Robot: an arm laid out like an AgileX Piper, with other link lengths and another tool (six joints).
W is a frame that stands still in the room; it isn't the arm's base.
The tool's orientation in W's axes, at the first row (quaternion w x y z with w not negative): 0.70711, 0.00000, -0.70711, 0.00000
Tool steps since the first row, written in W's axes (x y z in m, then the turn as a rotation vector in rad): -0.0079, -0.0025, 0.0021, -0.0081, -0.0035, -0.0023; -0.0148, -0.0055, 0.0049, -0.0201, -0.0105, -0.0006; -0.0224, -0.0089, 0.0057, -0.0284, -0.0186, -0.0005; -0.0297, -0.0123, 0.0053, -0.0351, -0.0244, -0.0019; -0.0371, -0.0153, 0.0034, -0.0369, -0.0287, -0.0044; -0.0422, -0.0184, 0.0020, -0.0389, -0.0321, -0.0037; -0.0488, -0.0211, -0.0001, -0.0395, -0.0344, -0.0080; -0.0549, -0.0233, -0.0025, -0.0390, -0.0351, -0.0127; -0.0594, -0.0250, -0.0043, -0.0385, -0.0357, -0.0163
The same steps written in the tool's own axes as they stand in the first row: 0.0021, -0.0025, 0.0079, -0.0023, -0.0035, 0.0081; 0.0049, -0.0055, 0.0148, -0.0006, -0.0105, 0.0201; 0.0057, -0.0089, 0.0224, -0.0005, -0.0186, 0.0284; 0.0053, -0.0123, 0.0297, -0.0019, -0.0244, 0.0351; 0.0034, -0.0153, 0.0371, -0.0044, -0.0287, 0.0369; 0.0020, -0.0184, 0.0422, -0.0037, -0.0321, 0.0389; -0.0001, -0.0211, 0.0488, -0.0080, -0.0344, 0.0395; -0.0025, -0.0233, 0.0549, -0.0127, -0.0351, 0.0390; -0.0043, -0.0250, 0.0594, -0.0163, -0.0357, 0.0385
